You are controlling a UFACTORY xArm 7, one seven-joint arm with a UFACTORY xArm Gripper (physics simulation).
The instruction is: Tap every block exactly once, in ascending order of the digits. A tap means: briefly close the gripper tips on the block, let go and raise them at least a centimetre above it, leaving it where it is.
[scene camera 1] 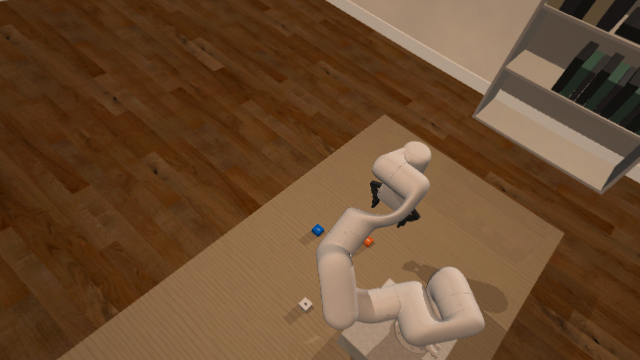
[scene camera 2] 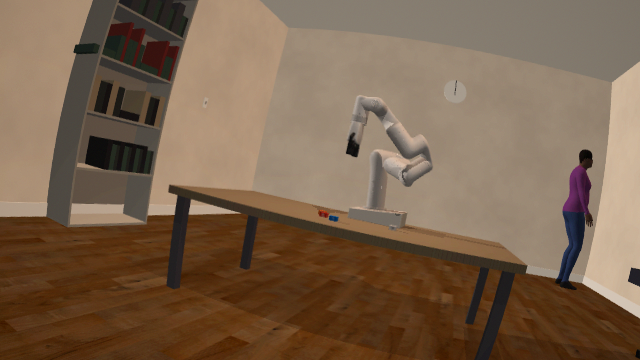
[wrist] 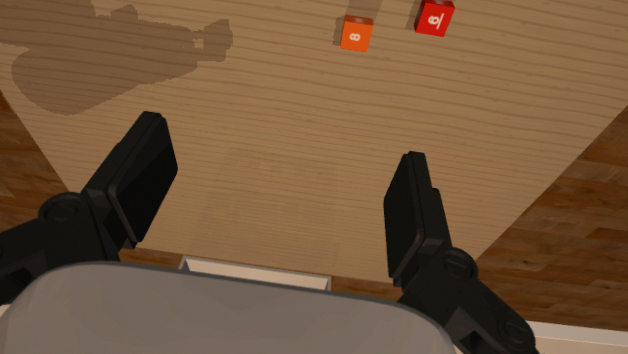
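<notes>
My gripper [scene camera 1: 387, 215] [scene camera 2: 352, 154] [wrist: 283, 158] is open and empty, high above the table. An orange block [scene camera 1: 368, 241] [wrist: 356, 35] with the digit 8 and a red block [wrist: 435, 19] with an underlined digit, 6 or 9, lie near the top of the wrist view, beyond the fingertips. In scene camera 1 the arm hides the red block. In scene camera 2 the red and orange blocks overlap beside the blue block [scene camera 1: 318, 230] [scene camera 2: 333, 218]. A white block [scene camera 1: 305, 304] [scene camera 2: 393, 227] stands apart, nearer the arm's base. Digits on the blue and white blocks are too small to read.
The blocks stand on a wooden table [scene camera 1: 210, 280] [scene camera 2: 215, 200] [wrist: 280, 210]. The arm's base plate [scene camera 2: 375, 217] stands on it behind the blocks. A bookshelf [scene camera 1: 545, 132] [scene camera 2: 62, 165] stands beyond the table. A person [scene camera 2: 579, 190] stands near the right wall.
</notes>
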